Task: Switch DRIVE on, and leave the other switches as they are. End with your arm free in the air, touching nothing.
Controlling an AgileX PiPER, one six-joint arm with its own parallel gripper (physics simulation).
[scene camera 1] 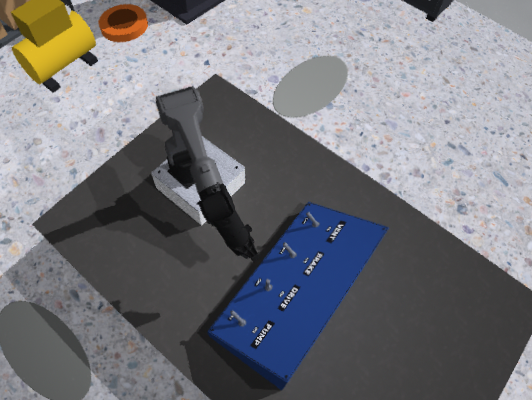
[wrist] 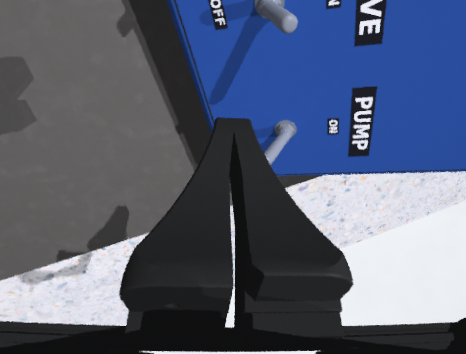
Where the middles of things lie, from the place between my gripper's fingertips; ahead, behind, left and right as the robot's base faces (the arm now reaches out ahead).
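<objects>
I see the blue switch panel [scene camera 1: 281, 323], and it is 15 cm below my hand; it is also 8 cm to the left of my hand and 13 cm ahead of it.
</objects>
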